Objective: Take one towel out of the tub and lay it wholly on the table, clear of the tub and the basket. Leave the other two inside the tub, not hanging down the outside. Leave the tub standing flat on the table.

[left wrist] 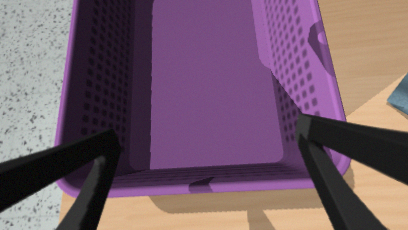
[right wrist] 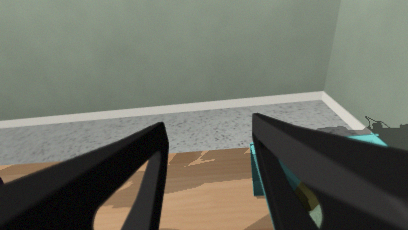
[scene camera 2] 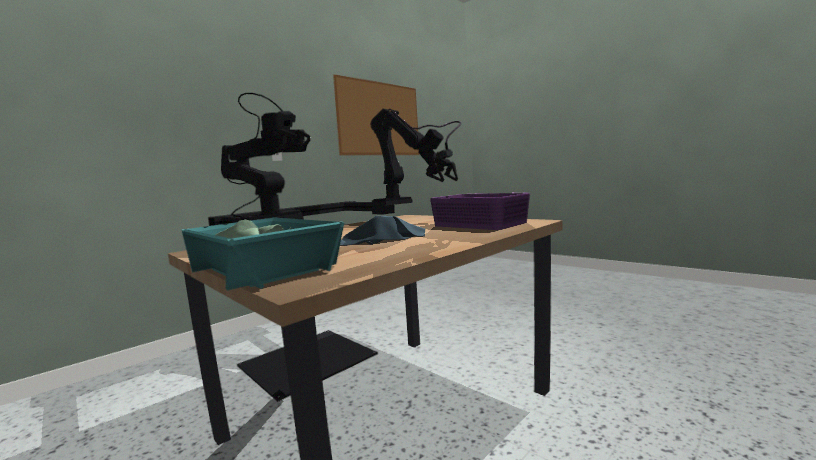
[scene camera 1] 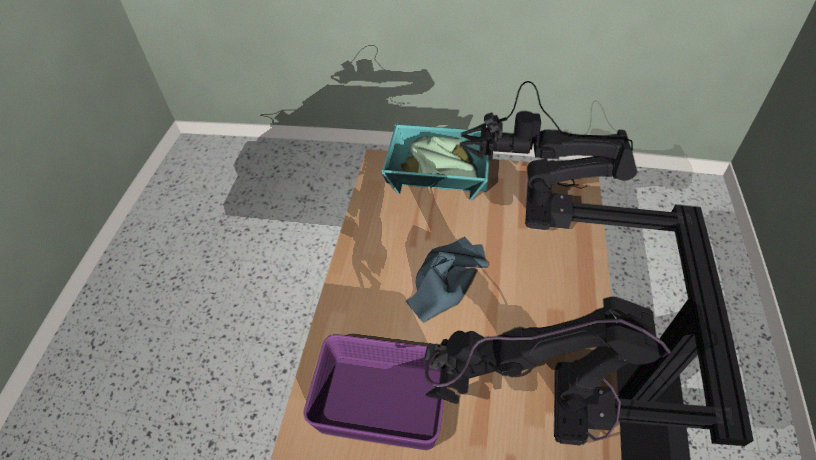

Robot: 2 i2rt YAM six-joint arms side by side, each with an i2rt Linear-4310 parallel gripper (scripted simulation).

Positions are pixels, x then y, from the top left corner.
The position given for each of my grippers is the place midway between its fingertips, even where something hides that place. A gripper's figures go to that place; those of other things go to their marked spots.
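A teal tub [scene camera 1: 399,149] is 192 cm from the lens, and I see a pale green towel [scene camera 1: 433,153] at 183 cm from the lens. My right gripper [scene camera 1: 460,139] is 153 cm from the lens. As for a purple basket [scene camera 1: 378,386], it is 144 cm from the lens. Taking their marked spots, I find the purple basket and the pale green towel 85 cm apart.
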